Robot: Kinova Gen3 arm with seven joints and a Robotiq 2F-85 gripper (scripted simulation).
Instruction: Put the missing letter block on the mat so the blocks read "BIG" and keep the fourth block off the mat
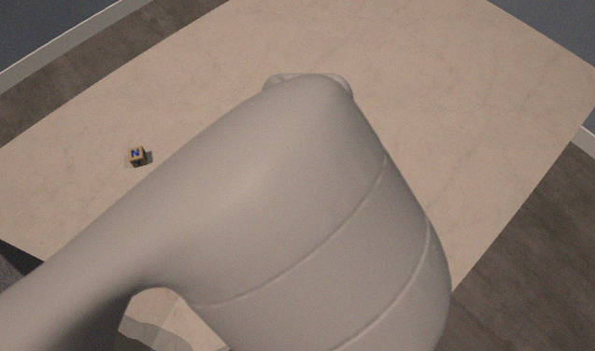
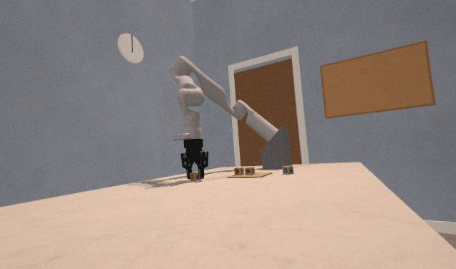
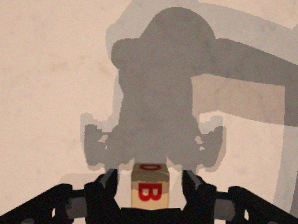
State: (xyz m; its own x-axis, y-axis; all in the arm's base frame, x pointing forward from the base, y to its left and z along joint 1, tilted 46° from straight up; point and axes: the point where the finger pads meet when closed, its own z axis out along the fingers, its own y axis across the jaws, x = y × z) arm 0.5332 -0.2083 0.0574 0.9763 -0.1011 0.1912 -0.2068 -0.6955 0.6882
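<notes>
Right now my hand is right at the B block. From my hand the other things lie so: letter block (320 mm to the left, 170 mm behind); then mat (180 mm to the left, 130 mm behind, 20 mm below).
</notes>
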